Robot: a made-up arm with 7 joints.
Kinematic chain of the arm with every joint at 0, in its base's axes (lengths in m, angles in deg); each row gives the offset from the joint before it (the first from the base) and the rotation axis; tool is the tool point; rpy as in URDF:
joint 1: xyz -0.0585 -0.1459 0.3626 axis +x
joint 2: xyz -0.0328 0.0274 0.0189 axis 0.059 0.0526 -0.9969
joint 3: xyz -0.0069 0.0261 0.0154 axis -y
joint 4: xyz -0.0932 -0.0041 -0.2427 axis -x
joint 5: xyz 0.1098 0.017 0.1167 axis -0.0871 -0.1 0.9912
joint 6: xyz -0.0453 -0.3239 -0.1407 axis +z
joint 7: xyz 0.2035 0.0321 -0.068 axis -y
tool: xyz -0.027 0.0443 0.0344 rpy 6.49 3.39 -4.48
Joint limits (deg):
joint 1: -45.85..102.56
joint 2: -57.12..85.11
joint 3: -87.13..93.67
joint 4: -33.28..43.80
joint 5: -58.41..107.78
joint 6: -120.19..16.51
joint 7: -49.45..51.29
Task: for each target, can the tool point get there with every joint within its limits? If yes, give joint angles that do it. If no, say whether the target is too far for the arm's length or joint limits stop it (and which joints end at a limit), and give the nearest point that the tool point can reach.
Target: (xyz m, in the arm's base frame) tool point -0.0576 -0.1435 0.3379
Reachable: no: joint limits stop it (at a limit: joint 4, joint 6) | nearest point 0.0143 -0.1313 0.2121 | short by 0.145 m
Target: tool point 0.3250 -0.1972 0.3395
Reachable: yes | joints -26.64 -7.23 40.20 -20.08 23.80 -0.98 -25.49
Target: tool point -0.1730 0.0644 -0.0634
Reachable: yes | joints 48.31 59.74 -46.23 13.61 47.11 -59.77 -41.40
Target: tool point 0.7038 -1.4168 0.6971
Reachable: no: too far | nearest point 0.2634 -0.7397 0.5213 | short by 0.827 m
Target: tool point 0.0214 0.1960 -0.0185
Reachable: yes | joints 81.93 -35.59 -64.17 -5.42 32.44 -77.44 -11.34
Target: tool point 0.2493 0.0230 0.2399
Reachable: yes | joints 83.22 -18.21 55.80 -5.57 -31.77 -4.98 37.92
